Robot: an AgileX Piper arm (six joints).
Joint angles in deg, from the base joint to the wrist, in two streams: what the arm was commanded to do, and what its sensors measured. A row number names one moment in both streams.
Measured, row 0:
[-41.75 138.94 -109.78 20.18 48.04 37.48]
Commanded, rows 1 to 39:
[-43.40 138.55 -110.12 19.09 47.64 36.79]
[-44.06 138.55 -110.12 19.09 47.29 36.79]
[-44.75 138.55 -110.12 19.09 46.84 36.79]
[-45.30 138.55 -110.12 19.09 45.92 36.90]
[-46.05 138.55 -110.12 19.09 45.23 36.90]
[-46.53 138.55 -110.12 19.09 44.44 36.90]
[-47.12 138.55 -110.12 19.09 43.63 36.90]
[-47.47 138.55 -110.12 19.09 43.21 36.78]
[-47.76 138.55 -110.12 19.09 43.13 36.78]
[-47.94 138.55 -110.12 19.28 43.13 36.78]
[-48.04 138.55 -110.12 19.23 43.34 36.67]
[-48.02 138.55 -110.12 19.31 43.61 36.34]
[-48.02 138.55 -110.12 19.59 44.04 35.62]
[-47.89 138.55 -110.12 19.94 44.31 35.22]
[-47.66 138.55 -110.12 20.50 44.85 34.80]
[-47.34 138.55 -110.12 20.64 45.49 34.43]
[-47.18 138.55 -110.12 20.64 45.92 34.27]
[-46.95 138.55 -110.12 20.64 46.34 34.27]
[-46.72 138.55 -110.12 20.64 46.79 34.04]
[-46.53 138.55 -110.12 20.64 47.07 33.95]
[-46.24 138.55 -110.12 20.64 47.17 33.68]
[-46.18 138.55 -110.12 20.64 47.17 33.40]
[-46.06 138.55 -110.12 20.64 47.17 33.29]
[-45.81 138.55 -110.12 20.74 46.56 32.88]
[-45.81 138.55 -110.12 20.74 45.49 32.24]
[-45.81 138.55 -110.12 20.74 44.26 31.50]
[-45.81 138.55 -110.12 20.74 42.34 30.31]
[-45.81 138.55 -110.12 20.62 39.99 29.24]
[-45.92 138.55 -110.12 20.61 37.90 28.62]
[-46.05 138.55 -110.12 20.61 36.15 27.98]
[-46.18 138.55 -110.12 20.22 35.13 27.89]
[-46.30 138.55 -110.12 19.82 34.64 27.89]
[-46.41 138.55 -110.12 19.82 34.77 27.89]
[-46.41 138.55 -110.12 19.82 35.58 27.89]
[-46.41 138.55 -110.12 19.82 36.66 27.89]
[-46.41 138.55 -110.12 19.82 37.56 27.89]
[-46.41 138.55 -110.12 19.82 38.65 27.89]
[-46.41 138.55 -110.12 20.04 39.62 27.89]
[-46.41 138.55 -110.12 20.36 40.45 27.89]
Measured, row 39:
[-46.29 138.94 -109.91 20.37 37.28 28.47]
